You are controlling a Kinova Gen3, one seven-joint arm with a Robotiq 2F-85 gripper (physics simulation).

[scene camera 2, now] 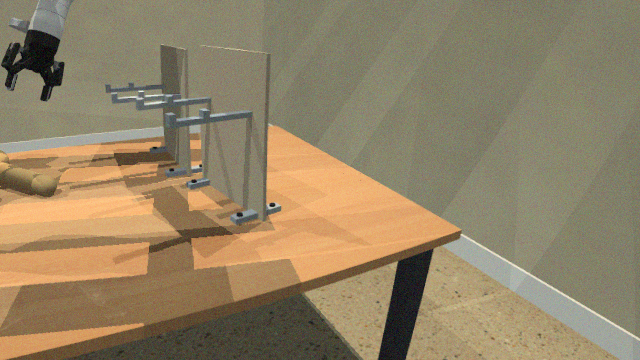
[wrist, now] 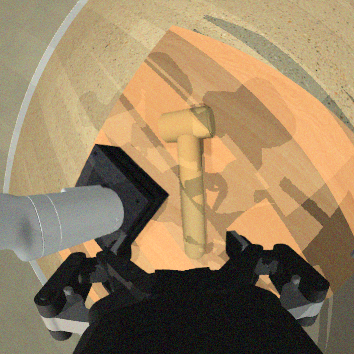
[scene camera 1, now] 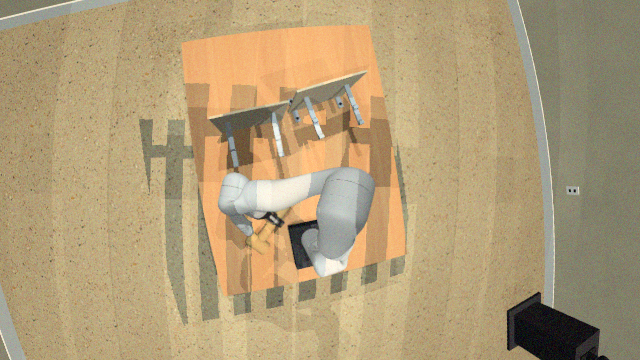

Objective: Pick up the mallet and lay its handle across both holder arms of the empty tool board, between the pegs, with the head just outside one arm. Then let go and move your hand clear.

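Places are measured from the arm's base along level axes (x down, y left, z ahead), in millimetres.
Where they show: gripper, fingertip midpoint: (scene camera 2: 27, 95) (wrist: 178, 243) (scene camera 1: 270, 213); arm's base, origin of the base link: (wrist: 106, 209) (scene camera 1: 312, 239).
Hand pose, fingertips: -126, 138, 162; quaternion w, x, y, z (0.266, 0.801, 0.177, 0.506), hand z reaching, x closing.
Note:
Things, the pixels of their centre, and the offset from my fingertips, as dx, dy, dz. Level surfaces: height alone.
- light wooden mallet, body centre: (wrist: 191, 186) (scene camera 2: 14, 175) (scene camera 1: 273, 221) +186, -4, -61
- left board, body centre: (wrist: 339, 336) (scene camera 2: 153, 107) (scene camera 1: 253, 133) +56, -2, +298
- right board, body centre: (scene camera 2: 205, 131) (scene camera 1: 328, 106) +51, -303, +343
- wooden table, its level: dx +211
A light wooden mallet (scene camera 1: 258, 244) (scene camera 2: 20, 179) (wrist: 192, 175) lies on the table, its head pointing away from the gripper in the wrist view. My gripper (scene camera 1: 273, 219) (scene camera 2: 28, 93) (wrist: 178, 243) is open and empty, well above the table; in the wrist view the handle's end shows between the fingers, below them. Two upright tool boards stand side by side: a left board (scene camera 1: 250, 117) (scene camera 2: 173, 70) and a right board (scene camera 1: 327, 91) (scene camera 2: 235, 80). Each has two grey holder arms with pegs. No tool shows on either; I cannot tell which one the task means.
The wooden table (scene camera 1: 280, 50) (scene camera 2: 350, 200) carries the arm's black base plate (scene camera 1: 300, 250) (wrist: 107, 165), right of the mallet in scene camera 1. The grey arm bends over the table between the boards and the base. Small feet with dark bolts hold the boards.

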